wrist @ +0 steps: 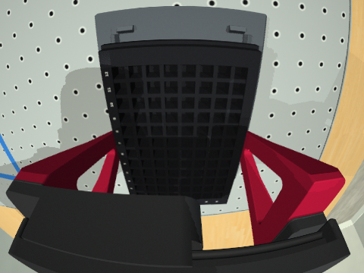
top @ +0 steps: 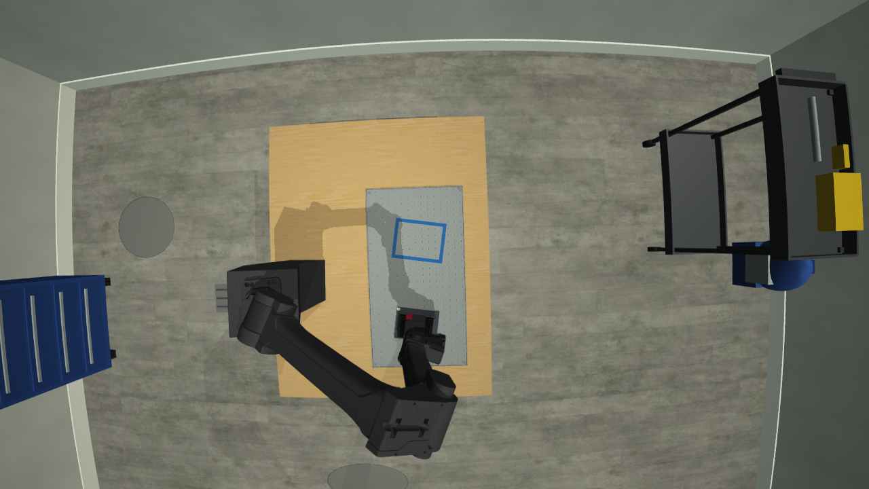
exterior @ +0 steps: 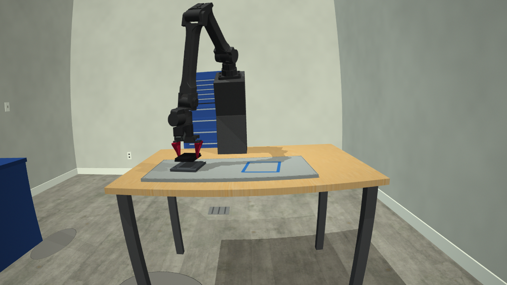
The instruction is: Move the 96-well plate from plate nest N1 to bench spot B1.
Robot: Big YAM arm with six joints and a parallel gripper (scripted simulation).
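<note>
My hand is 40 mm above the dark plate nest. From my hand the other things lie so: black 96-well plate: right at my hand.
</note>
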